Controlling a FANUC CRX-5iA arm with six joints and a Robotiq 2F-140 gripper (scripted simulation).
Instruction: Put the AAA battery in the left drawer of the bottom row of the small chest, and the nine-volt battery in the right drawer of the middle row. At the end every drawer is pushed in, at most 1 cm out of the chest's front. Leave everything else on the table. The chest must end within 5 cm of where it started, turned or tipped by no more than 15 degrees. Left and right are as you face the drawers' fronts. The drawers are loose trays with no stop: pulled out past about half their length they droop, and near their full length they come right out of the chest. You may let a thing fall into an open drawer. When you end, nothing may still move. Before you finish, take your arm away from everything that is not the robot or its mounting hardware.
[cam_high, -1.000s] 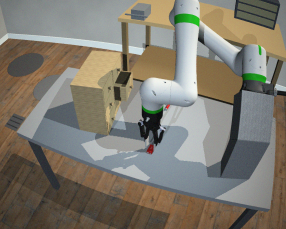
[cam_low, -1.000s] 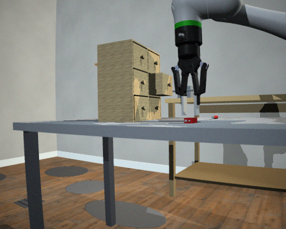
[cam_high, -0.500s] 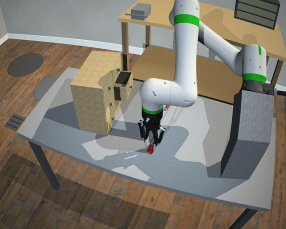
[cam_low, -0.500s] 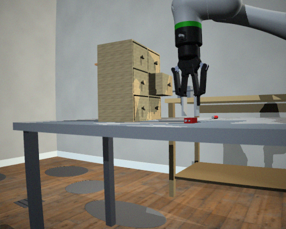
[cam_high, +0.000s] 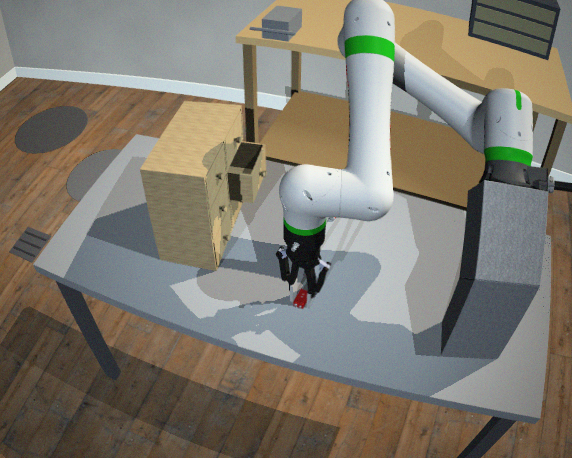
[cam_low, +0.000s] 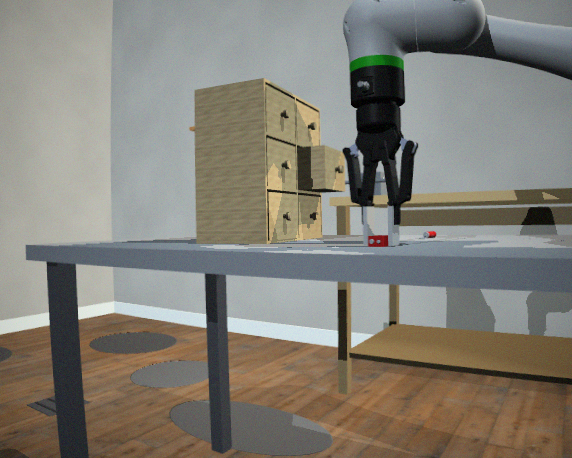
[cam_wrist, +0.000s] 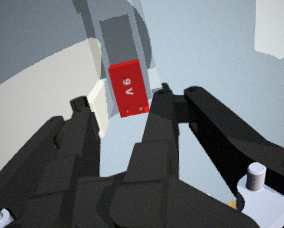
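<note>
Now: the red nine-volt battery 1 cm to the left of my hand and 2 cm below it.
</note>
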